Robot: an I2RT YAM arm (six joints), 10 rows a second.
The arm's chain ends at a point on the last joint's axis. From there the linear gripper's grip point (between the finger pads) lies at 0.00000 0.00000 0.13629 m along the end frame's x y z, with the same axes.
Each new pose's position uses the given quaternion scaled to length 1; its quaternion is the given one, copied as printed.
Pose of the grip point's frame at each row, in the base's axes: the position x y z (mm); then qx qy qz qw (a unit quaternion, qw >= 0):
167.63 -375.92 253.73 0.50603 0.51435 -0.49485 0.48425
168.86 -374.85 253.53 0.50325 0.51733 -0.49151 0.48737
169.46 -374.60 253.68 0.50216 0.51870 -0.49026 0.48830
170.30 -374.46 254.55 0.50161 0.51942 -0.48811 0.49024
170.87 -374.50 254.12 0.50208 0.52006 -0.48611 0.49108
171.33 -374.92 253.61 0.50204 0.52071 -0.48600 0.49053
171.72 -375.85 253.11 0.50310 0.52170 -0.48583 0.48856
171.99 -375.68 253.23 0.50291 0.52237 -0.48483 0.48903
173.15 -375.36 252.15 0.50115 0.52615 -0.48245 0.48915
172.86 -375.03 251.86 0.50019 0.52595 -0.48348 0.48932
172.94 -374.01 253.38 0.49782 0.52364 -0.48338 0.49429
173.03 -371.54 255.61 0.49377 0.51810 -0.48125 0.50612
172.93 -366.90 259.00 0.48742 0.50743 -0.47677 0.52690
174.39 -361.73 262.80 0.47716 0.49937 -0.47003 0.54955
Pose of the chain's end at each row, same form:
167.99 -239.75 259.35 0.50603 0.51435 -0.49485 0.48425
167.56 -238.69 259.22 0.50325 0.51733 -0.49151 0.48737
167.53 -238.45 259.46 0.50216 0.51870 -0.49026 0.48830
167.63 -238.32 260.39 0.50161 0.51942 -0.48811 0.49024
167.78 -238.38 260.26 0.50208 0.52006 -0.48611 0.49108
168.21 -238.81 259.93 0.50204 0.52071 -0.48600 0.49053
168.87 -239.76 260.00 0.50310 0.52170 -0.48583 0.48856
168.82 -239.61 260.26 0.50291 0.52237 -0.48483 0.48903
168.90 -239.35 259.78 0.50115 0.52615 -0.48245 0.48915
168.63 -239.00 259.17 0.50019 0.52595 -0.48348 0.48932
167.98 -237.94 259.38 0.49782 0.52364 -0.48338 0.49429
166.33 -235.46 258.95 0.49377 0.51810 -0.48125 0.50612
163.40 -230.95 257.65 0.48742 0.50743 -0.47677 0.52690
160.72 -226.27 256.55 0.47716 0.49937 -0.47003 0.54955

